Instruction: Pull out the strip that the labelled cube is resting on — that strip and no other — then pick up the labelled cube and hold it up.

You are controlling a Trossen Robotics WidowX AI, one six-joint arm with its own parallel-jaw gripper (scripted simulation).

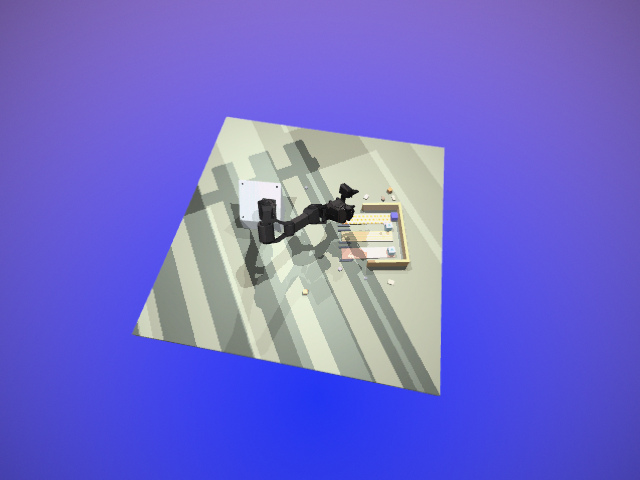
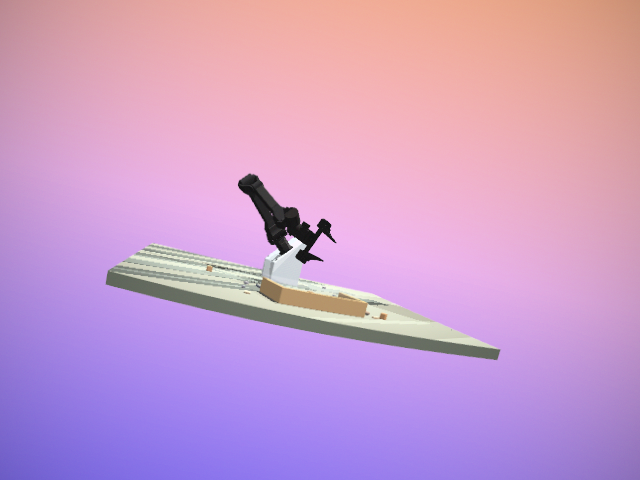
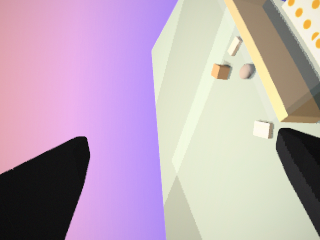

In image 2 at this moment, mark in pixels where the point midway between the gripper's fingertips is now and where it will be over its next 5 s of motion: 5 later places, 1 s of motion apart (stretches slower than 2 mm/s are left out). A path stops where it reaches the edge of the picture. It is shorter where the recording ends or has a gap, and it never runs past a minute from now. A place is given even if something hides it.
My gripper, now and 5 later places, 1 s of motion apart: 329, 252; 305, 244; 280, 266; 270, 278; 268, 288; 266, 286
